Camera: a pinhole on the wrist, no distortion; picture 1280 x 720 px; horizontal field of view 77.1 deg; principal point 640.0 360.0 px. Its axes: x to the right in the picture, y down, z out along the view. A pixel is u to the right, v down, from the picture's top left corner.
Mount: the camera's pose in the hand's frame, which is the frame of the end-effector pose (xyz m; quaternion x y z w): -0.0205 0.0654 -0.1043 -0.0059 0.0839 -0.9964 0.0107
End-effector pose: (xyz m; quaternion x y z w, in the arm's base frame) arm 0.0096 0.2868 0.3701 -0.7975 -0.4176 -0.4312 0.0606
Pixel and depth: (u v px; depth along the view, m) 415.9 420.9 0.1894
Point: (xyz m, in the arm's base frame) 0.0850 0.3313 0.3522
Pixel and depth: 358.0 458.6 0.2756
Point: 0.1261 0.4174 0.3267
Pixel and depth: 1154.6 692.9 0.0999
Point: -0.0165 0.2266 0.3186
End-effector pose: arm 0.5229 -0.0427 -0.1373 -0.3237 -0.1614 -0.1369 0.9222
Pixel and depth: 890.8 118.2 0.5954
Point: 0.2809 0.4214 0.0880
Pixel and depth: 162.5 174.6 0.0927
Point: 0.5830 0.0001 -0.1708
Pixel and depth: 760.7 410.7 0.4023
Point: 0.3842 0.1323 0.0625
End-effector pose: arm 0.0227 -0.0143 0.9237 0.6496 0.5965 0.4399 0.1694
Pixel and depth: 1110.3 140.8 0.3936
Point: 0.3452 -0.1738 0.7380
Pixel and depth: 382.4 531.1 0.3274
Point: 0.1381 0.1447 0.8013
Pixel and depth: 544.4 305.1 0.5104
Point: 0.3407 0.1481 0.7282
